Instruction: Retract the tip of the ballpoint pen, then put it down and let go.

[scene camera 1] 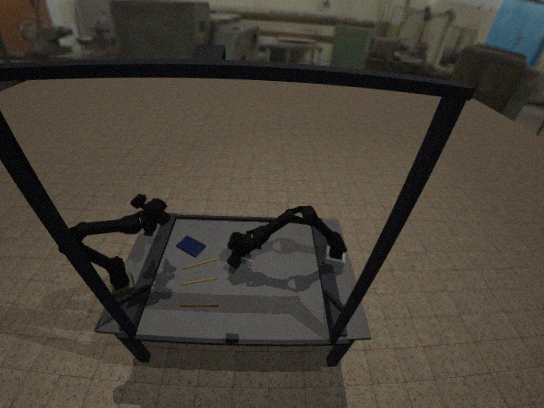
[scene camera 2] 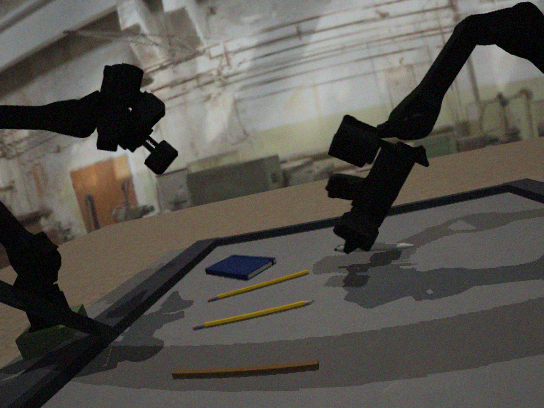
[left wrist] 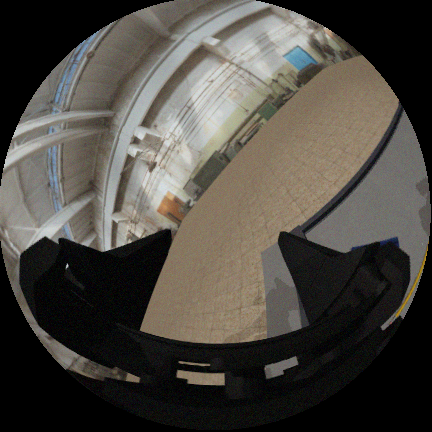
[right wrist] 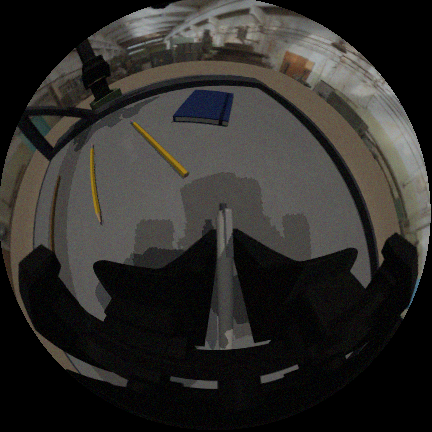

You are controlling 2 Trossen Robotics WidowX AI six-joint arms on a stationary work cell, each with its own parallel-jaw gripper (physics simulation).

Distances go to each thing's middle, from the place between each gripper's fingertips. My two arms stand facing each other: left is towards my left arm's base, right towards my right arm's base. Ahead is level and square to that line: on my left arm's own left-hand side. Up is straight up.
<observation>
Right now the blue notebook [scene camera 2: 242,267] is 40 mm behind my left hand, 140 mm to the right of it and 320 mm below it. Round my left hand: ballpoint pen [right wrist: 223,221] 180 mm behind, 400 mm to the right, 290 mm below.
My right hand is 30 mm past the ballpoint pen and 40 mm to the left of it. Also, from my right hand: blue notebook: 110 mm ahead, 220 mm to the left, 20 mm below.
</observation>
